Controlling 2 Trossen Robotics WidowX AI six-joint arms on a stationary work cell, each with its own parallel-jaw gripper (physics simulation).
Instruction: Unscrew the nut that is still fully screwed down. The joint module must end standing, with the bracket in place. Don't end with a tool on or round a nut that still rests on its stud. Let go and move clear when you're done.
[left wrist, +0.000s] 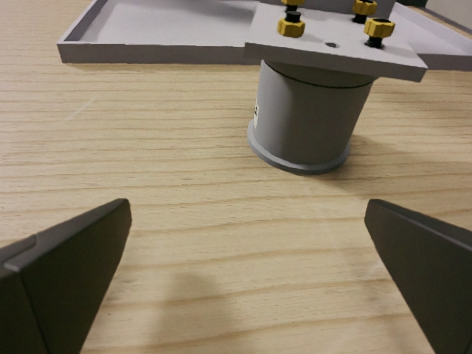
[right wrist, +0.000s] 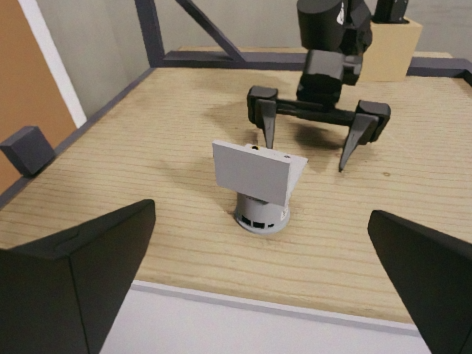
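The grey joint module (left wrist: 307, 120) (right wrist: 262, 215) stands upright on the table, with the L-shaped bracket (left wrist: 335, 60) (right wrist: 250, 172) on top. In the left wrist view, one yellow nut (left wrist: 291, 28) sits low at the plate, its black stud poking out above. Two other nuts, one near right (left wrist: 379, 28) and one back right (left wrist: 364, 7), sit high, with stud showing beneath. A further nut (left wrist: 293, 2) is cut off by the view's top edge. My left gripper (left wrist: 250, 210) (right wrist: 303, 164) is open and empty beside the module. My right gripper (right wrist: 263, 215) is open and empty, back from the module on the bracket's upright-wall side.
A shallow grey tray (left wrist: 155, 54) (right wrist: 270, 303) lies on the upright-wall side of the module. In the right wrist view, a light wooden block (right wrist: 392, 52) with black parts in its top stands behind the left arm. A dark frame (right wrist: 205, 61) borders the table, with a dark block (right wrist: 30, 150) at left.
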